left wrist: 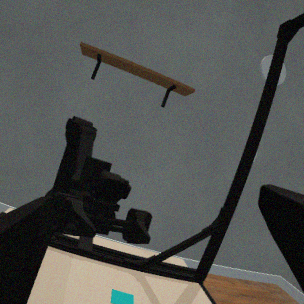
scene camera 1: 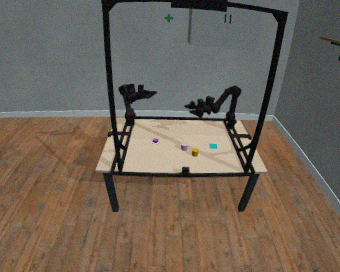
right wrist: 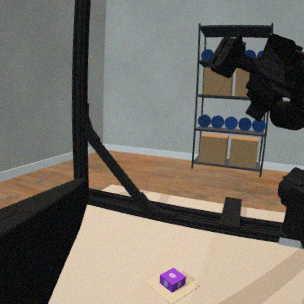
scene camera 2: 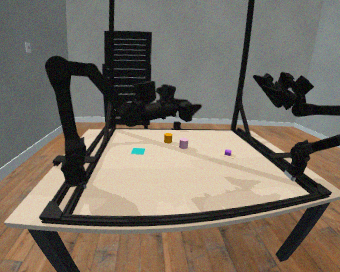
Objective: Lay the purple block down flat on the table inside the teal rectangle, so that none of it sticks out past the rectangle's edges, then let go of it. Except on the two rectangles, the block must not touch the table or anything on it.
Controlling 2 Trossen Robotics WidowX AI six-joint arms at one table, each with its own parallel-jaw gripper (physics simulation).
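Frame: origin at the left arm's base, x ahead, y left, z up, level; millimetres.
Where they show: left gripper, fingertip midpoint: (left wrist: 157, 202) (scene camera 1: 155, 91) (right wrist: 269, 48) (scene camera 2: 257, 81); right gripper, fingertip midpoint: (left wrist: 122, 237) (scene camera 1: 186, 108) (right wrist: 190, 193) (scene camera 2: 194, 103); left arm's base, link origin: (scene camera 1: 130, 124) (right wrist: 292, 232) (scene camera 2: 294, 173); right arm's base, link origin: (scene camera 1: 230, 127) (scene camera 2: 76, 180).
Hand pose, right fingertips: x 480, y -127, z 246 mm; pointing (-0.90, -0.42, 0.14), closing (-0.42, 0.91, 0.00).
Each offset is from my right fingertips to the top centre of the thing. "*": to the spot under its first point.
The purple block @[dx -224, dy -83, dz -245 mm] (scene camera 1: 155, 140) (scene camera 2: 228, 152) (right wrist: 172, 279) lies flat on a pale tan rectangle @[* dx -242, dy -59, dz -263 mm] (scene camera 2: 232, 156) (right wrist: 185, 291) on the table. The teal rectangle @[* dx +236, dy -80, dz -263 mm] (scene camera 1: 213, 145) (scene camera 2: 138, 151) (left wrist: 122, 297) is bare, across the table from the block. My left gripper (scene camera 1: 154, 93) (scene camera 2: 256, 78) is open and empty, raised high above the table's edge on the block's side. My right gripper (scene camera 1: 188, 106) (scene camera 2: 197, 108) is open and empty, and hangs in the air on the teal rectangle's side.
A pink cylinder @[dx +3, dy -152, dz -219 mm] (scene camera 1: 184, 146) (scene camera 2: 183, 143) and an orange cylinder @[dx +84, dy -214, dz -220 mm] (scene camera 1: 195, 152) (scene camera 2: 168, 137) stand between the block and the teal rectangle. A black frame (scene camera 1: 108, 67) with rails rings the table. A small black mount @[* dx +17, dy -442, dz -220 mm] (scene camera 1: 185, 170) (scene camera 2: 177, 124) sits on one rail.
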